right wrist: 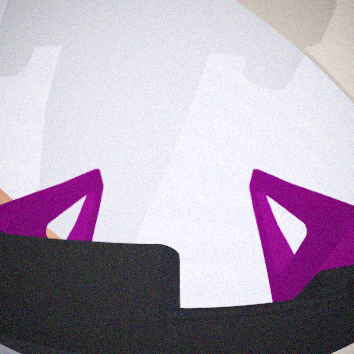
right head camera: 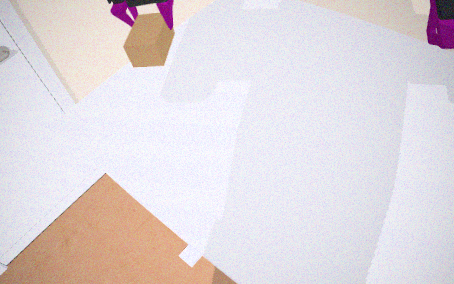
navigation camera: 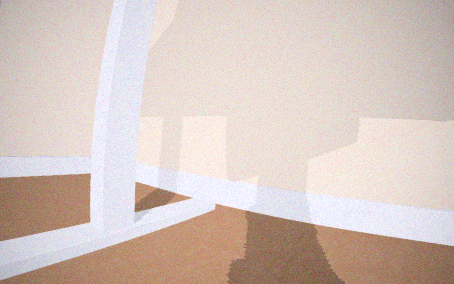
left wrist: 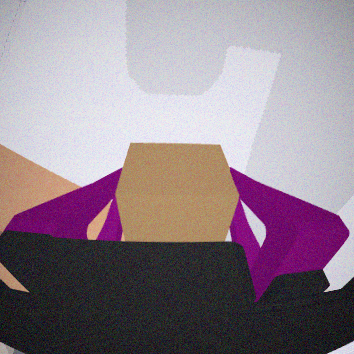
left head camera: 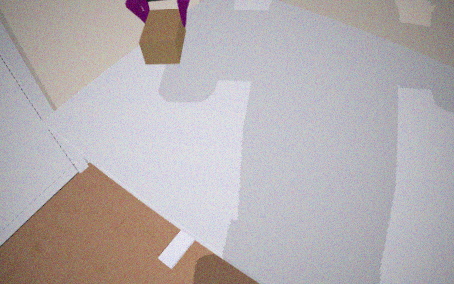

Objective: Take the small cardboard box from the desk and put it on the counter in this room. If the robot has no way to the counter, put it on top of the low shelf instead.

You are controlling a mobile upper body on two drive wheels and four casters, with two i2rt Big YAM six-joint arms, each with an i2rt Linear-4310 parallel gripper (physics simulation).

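Places are measured from the left arm's base along level axes (x ahead, y left, z up), in millimetres.
Pixels of known places: left gripper, fingertip midpoint: (right head camera: 156,29) (left wrist: 175,175) (left head camera: 167,26); right gripper, fingertip midpoint: (right wrist: 175,176).
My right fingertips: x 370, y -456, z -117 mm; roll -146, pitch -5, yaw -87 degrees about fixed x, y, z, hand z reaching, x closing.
Note:
For each thing: its top centre in the pictures, then the offset to it from my right fingertips. "spot": a spot on its surface instead. Level surfaces: height alone.
- small cardboard box at its top centre: (left wrist: 175,250) (left head camera: 161,22) (right head camera: 145,26) 430 mm left, 187 mm ahead, 107 mm down
- white desk at its surface level: 343 mm down
- metal handle at a spot on its surface: (right head camera: 4,53) spot: 1202 mm left, 504 mm ahead, 359 mm down
- white desk leg at a spot on its surface: (navigation camera: 120,115) spot: 428 mm left, 388 mm ahead, 1039 mm down
- Brown floor at its surface level: 1293 mm down
The small cardboard box (left head camera: 162,45) (right head camera: 150,42) (left wrist: 175,192) is plain brown and sits between the purple fingers of my left gripper (left head camera: 165,24) (right head camera: 152,27) (left wrist: 175,175), which is shut on its two sides. The box is raised above the white desk (left head camera: 320,150) (right head camera: 300,160) (left wrist: 75,100) (right wrist: 220,125), with a shadow on the desk apart from it. My right gripper (right wrist: 175,176) is open and empty over the desk; part of it shows at the upper right edge in the right head camera. The counter and the low shelf do not show in these views.
A white panel (left head camera: 30,145) (right head camera: 25,65) stands at the left of the head views, with a metal handle (right head camera: 4,53). A white desk leg (navigation camera: 120,115) on a foot bar (navigation camera: 60,245) stands before the beige wall (navigation camera: 280,60). Brown floor (left head camera: 90,225) (right head camera: 110,225) shows beyond the desk's edge.

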